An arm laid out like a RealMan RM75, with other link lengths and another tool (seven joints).
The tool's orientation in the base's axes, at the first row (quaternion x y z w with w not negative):
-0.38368 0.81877 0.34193 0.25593
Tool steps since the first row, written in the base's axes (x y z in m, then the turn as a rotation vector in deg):
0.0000 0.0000 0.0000 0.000 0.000 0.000
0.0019 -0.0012 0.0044 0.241 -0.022 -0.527
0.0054 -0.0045 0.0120 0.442 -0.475 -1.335
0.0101 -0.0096 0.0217 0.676 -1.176 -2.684
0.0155 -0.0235 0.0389 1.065 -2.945 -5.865
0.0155 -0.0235 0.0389 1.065 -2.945 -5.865
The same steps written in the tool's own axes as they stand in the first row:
0.0000 0.0000 0.0000 0.000 0.000 0.000
-0.0035 -0.0005 -0.0034 0.231 -0.396 0.356
-0.0092 -0.0021 -0.0102 0.871 -1.064 0.558
-0.0162 -0.0048 -0.0195 1.974 -2.074 0.921
-0.0248 -0.0094 -0.0401 4.720 -4.377 1.665
-0.0248 -0.0094 -0.0401 4.720 -4.377 1.665

